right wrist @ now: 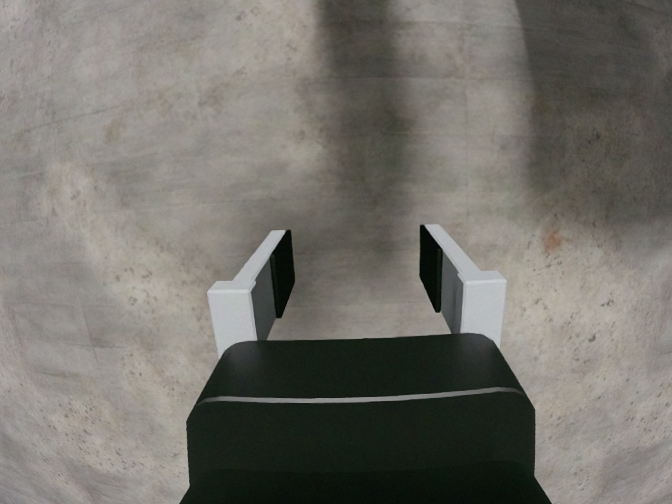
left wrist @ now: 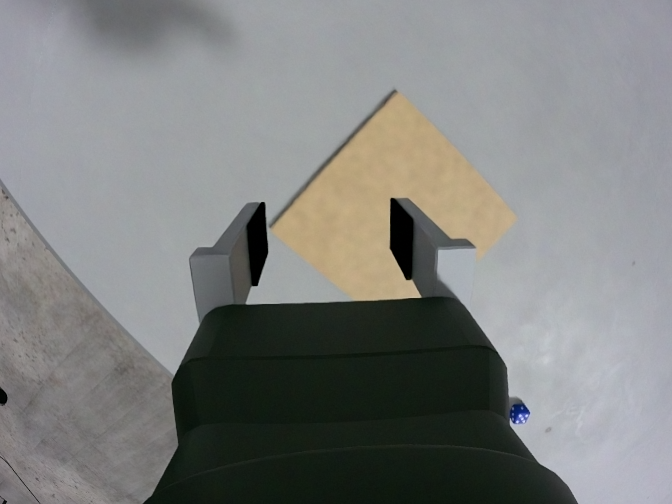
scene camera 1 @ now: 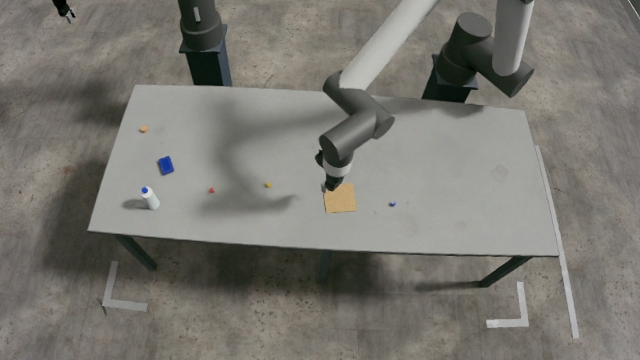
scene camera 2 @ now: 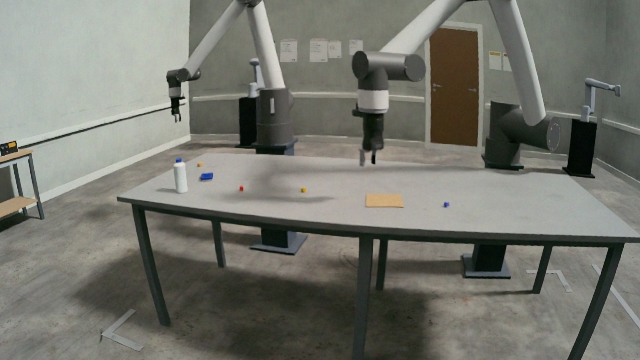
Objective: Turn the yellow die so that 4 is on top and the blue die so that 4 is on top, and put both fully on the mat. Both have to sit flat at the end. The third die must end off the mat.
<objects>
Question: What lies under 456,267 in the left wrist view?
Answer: My left gripper.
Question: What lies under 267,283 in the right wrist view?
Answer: My right gripper.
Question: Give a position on a tan mat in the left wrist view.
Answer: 341,226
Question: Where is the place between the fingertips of my left gripper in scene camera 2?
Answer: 367,165
</objects>
